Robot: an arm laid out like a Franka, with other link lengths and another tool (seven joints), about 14 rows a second.
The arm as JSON. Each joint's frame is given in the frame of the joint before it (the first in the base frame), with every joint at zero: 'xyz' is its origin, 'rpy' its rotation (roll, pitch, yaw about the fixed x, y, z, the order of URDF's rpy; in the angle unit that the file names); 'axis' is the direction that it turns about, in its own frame. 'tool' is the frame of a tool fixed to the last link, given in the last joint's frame.
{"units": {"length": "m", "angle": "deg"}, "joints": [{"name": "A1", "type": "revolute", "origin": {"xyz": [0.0, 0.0, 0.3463], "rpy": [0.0, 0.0, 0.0]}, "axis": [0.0, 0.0, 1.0]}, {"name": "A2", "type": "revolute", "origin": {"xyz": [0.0, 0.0, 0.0], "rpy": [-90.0, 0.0, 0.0]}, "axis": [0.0, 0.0, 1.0]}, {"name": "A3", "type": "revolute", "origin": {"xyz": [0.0, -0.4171, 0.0], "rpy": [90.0, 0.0, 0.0]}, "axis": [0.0, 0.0, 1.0]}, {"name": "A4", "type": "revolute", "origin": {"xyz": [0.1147, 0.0, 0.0], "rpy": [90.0, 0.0, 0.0]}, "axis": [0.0, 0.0, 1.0]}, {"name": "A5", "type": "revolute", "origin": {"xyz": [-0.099, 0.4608, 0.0], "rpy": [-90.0, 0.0, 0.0]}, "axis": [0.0, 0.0, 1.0]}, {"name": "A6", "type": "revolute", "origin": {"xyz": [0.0, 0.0, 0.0], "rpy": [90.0, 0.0, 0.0]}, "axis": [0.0, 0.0, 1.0]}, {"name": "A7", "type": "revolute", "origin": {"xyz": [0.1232, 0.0, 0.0], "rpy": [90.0, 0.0, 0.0]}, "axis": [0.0, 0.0, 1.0]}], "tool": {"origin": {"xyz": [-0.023, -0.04, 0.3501], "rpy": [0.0, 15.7, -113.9]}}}
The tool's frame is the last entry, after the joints.
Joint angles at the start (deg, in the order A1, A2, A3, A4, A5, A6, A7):
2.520 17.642 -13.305 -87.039 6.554 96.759 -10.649
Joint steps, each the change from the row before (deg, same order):
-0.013 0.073 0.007 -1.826 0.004 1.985 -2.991
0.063 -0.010 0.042 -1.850 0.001 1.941 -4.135
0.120 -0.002 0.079 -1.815 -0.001 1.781 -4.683
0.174 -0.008 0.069 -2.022 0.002 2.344 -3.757
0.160 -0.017 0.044 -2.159 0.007 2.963 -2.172
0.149 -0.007 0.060 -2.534 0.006 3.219 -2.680
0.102 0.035 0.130 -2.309 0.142 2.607 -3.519
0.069 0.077 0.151 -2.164 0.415 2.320 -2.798
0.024 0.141 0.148 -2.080 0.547 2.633 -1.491
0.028 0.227 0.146 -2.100 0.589 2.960 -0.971
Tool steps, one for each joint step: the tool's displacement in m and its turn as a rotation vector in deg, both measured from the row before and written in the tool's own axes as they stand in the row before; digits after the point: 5 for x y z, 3 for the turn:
-0.00766 -0.00168 0.01401 0.694 -0.090 -2.685
-0.00590 -0.00285 0.01385 1.033 -0.093 -3.897
-0.00427 -0.00365 0.01443 1.318 -0.008 -4.487
-0.00537 -0.00158 0.01526 0.853 -0.285 -3.679
-0.00739 0.00054 0.01490 0.132 -0.685 -2.182
-0.00717 -0.00163 0.01838 0.380 -0.615 -2.606
-0.00388 -0.00328 0.01843 0.763 -0.198 -3.363
-0.00180 -0.00236 0.01833 0.439 0.070 -2.575
-0.00319 -0.00049 0.01727 -0.175 -0.201 -1.255
-0.00422 0.00002 0.01758 -0.407 -0.424 -0.714

